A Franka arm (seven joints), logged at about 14 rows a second.
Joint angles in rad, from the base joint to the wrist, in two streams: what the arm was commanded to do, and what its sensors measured. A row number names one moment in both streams.
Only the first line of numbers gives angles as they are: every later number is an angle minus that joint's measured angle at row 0.
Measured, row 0:
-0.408 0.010 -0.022 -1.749 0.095 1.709 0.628
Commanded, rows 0 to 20:
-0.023 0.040 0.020 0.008 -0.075 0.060 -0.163
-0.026 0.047 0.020 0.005 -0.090 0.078 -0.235
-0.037 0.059 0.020 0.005 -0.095 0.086 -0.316
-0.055 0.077 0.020 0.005 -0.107 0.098 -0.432
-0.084 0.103 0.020 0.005 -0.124 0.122 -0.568
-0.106 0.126 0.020 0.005 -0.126 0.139 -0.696
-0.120 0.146 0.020 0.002 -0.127 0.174 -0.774
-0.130 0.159 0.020 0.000 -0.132 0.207 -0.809
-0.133 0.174 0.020 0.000 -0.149 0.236 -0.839
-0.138 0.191 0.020 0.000 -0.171 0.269 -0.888
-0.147 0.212 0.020 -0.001 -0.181 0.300 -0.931
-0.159 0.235 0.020 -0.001 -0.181 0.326 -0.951
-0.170 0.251 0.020 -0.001 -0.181 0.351 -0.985
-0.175 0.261 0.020 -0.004 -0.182 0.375 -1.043
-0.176 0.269 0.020 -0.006 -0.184 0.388 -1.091
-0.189 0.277 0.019 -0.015 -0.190 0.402 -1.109
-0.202 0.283 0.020 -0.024 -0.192 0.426 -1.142
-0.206 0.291 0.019 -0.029 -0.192 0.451 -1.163
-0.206 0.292 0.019 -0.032 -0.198 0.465 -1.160
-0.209 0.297 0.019 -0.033 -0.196 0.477 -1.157
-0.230 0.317 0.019 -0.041 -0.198 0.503 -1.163
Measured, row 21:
-0.193 0.307 0.001 -0.019 -0.179 0.451 -1.147
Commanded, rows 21 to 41:
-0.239 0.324 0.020 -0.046 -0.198 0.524 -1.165
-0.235 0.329 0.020 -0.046 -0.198 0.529 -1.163
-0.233 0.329 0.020 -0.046 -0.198 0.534 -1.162
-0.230 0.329 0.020 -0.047 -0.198 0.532 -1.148
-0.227 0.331 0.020 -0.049 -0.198 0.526 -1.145
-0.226 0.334 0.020 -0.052 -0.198 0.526 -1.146
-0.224 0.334 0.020 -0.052 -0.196 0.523 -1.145
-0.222 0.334 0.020 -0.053 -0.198 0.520 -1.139
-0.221 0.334 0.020 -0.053 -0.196 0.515 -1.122
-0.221 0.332 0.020 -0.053 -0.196 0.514 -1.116
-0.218 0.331 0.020 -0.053 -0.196 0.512 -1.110
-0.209 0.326 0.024 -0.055 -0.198 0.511 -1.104
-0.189 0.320 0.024 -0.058 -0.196 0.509 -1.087
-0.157 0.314 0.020 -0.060 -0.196 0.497 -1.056
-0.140 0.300 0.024 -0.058 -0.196 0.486 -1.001
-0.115 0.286 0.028 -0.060 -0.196 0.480 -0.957
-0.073 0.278 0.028 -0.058 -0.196 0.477 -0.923
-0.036 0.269 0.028 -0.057 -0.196 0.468 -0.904
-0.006 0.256 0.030 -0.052 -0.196 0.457 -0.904
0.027 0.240 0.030 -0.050 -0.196 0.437 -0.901
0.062 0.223 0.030 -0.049 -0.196 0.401 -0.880
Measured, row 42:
0.012 0.272 0.036 -0.036 -0.181 0.459 -0.913
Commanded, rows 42 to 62:
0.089 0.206 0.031 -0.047 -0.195 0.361 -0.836
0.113 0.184 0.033 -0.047 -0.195 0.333 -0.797
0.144 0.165 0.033 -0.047 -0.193 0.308 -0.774
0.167 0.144 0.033 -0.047 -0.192 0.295 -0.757
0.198 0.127 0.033 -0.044 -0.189 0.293 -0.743
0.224 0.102 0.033 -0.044 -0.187 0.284 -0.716
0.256 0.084 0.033 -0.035 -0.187 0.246 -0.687
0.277 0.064 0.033 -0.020 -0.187 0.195 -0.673
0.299 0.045 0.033 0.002 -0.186 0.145 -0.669
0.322 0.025 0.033 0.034 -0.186 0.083 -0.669
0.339 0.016 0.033 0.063 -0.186 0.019 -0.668
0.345 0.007 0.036 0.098 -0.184 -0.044 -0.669
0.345 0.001 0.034 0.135 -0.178 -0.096 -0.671
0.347 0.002 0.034 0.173 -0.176 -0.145 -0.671
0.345 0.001 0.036 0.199 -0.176 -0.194 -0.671
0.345 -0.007 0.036 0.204 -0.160 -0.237 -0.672
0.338 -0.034 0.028 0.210 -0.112 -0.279 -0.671
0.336 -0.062 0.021 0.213 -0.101 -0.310 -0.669
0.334 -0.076 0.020 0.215 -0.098 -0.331 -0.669
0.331 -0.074 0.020 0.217 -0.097 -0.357 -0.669
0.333 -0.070 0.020 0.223 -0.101 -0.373 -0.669
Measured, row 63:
0.337 -0.065 0.020 0.212 -0.117 -0.330 -0.676
